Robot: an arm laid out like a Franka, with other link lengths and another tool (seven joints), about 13 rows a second.
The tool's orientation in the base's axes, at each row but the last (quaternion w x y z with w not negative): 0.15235 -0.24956 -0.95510 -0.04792; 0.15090 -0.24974 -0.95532 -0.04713; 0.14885 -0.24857 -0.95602 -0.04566; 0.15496 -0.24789 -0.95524 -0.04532; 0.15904 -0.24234 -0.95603 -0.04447; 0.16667 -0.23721 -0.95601 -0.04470; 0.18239 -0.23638 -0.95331 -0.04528
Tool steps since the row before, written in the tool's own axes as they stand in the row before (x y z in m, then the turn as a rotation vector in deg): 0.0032 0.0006 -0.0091 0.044 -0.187 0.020; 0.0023 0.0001 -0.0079 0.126 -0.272 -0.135; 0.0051 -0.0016 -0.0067 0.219 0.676 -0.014; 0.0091 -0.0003 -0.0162 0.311 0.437 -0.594; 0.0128 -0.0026 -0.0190 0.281 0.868 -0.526; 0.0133 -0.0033 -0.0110 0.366 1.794 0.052; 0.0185 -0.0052 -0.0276 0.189 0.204 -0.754
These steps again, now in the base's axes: 0.0001 0.0005 0.0097 -0.134 -0.139 -0.008; 0.0002 -0.0002 0.0082 -0.202 -0.201 0.164; -0.0033 -0.0001 0.0079 0.152 0.688 0.090; -0.0033 0.0013 0.0183 0.118 0.427 0.666; -0.0065 0.0004 0.0221 0.329 0.804 0.596; -0.0093 0.0011 0.0148 0.520 1.754 0.087; -0.0086 -0.0013 0.0325 0.186 0.132 0.771
